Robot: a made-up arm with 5 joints.
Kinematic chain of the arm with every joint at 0, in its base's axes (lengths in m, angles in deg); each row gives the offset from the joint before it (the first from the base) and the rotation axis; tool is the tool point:
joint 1: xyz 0 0 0.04 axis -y
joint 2: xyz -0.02 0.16 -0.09 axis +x
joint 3: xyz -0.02 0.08 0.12 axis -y
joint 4: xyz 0 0.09 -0.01 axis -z
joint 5: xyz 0 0.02 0.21 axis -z
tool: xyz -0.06 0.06 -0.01
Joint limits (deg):
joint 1: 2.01..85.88
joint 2: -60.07..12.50
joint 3: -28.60..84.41
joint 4: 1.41..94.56
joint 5: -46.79..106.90
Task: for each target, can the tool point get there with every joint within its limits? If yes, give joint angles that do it. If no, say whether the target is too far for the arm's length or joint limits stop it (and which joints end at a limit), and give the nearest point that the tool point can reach.
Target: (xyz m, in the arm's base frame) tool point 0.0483 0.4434 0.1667
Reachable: yes | joints 17.71 -25.07 -6.21 81.85 52.60
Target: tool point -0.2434 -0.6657 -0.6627
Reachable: no: too far | nearest point -0.1473 0.2036 -0.1671 | short by 1.005 m
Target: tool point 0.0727 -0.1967 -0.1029
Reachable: no: joint limits stop it (at a limit: joint 1, joint 2, joint 3, joint 4, joint 5) | nearest point -0.1329 0.2069 -0.1749 | short by 0.459 m
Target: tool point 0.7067 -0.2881 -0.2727
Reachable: no: too far | nearest point 0.2211 0.3099 -0.2137 | short by 0.773 m
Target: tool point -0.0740 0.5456 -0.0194
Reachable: yes | joints 10.65 -50.78 38.19 37.48 81.86
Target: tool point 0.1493 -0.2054 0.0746
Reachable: no: joint limits stop it (at a limit: joint 1, joint 2, joint 3, joint 4, joint 5) | nearest point 0.0917 0.1920 0.2278 | short by 0.430 m
